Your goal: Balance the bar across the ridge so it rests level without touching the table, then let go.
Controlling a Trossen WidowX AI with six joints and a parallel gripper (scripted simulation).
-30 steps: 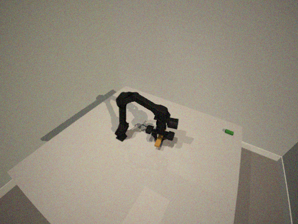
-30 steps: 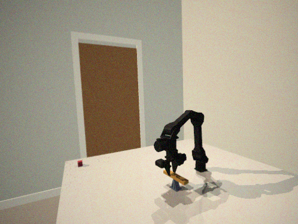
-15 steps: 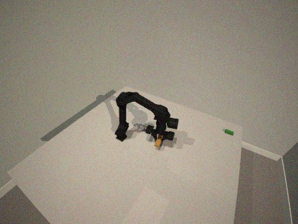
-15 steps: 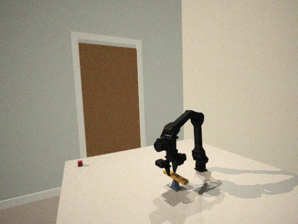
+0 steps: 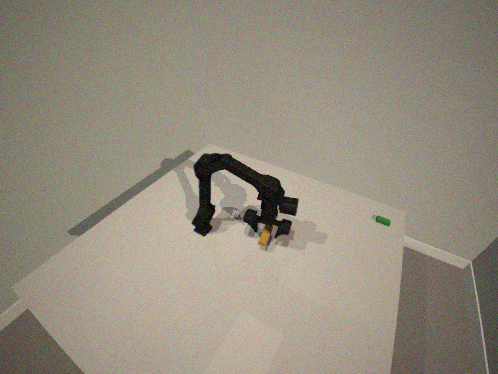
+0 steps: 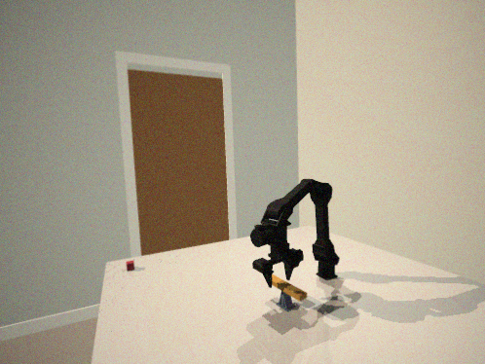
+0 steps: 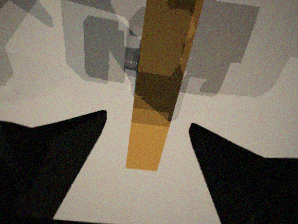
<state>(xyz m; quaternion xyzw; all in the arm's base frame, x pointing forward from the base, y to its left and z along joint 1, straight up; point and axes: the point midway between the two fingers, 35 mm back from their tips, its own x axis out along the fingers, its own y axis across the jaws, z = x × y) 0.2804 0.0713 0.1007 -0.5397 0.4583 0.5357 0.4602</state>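
The orange bar lies 3 cm to the left of my gripper tip. Round my gripper tip: green block (46 cm ahead, 43 cm to the left, 6 cm below); red cube (57 cm to the right, 46 cm ahead, 5 cm below).
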